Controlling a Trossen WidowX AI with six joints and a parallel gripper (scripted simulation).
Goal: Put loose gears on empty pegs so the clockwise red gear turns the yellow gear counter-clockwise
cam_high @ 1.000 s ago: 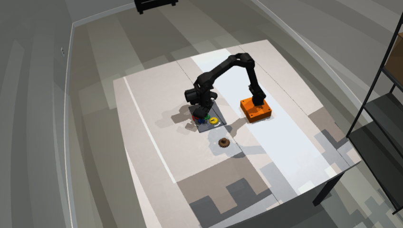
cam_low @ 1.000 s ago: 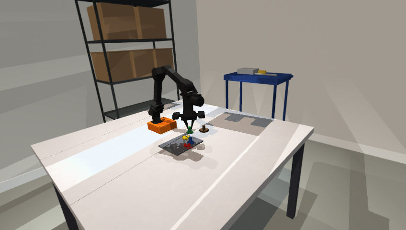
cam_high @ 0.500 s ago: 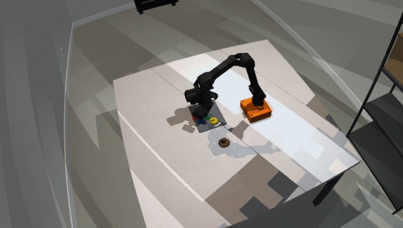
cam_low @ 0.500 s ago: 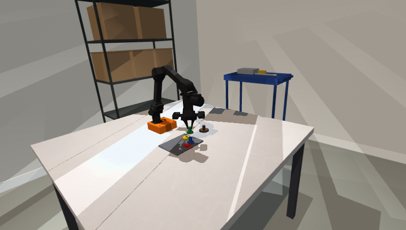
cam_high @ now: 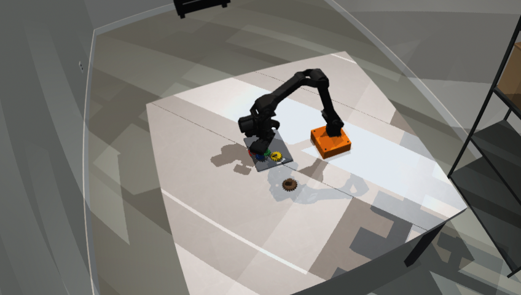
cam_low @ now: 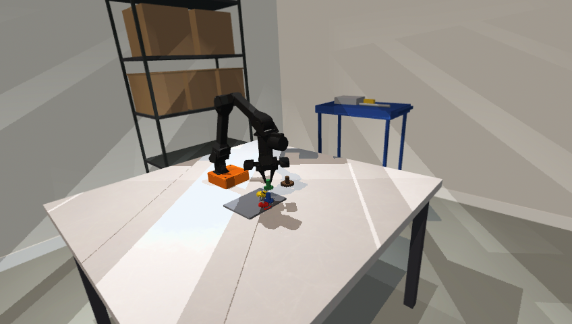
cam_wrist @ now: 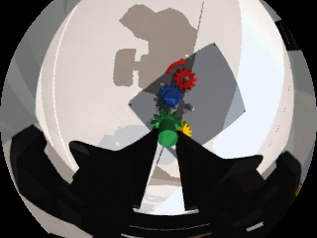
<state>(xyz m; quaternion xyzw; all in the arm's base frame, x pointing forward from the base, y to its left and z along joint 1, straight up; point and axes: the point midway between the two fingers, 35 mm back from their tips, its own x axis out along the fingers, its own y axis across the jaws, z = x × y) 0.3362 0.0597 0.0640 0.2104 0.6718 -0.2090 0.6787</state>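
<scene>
The blue gear lies 6 cm below my gripper tip, 3 cm ahead of it and 2 cm to the right of it. Round my gripper tip: red gear (7 cm below, 6 cm to the right, 4 cm ahead); then green gear (1 cm below); then yellow gear (6 cm below, 5 cm behind).
</scene>
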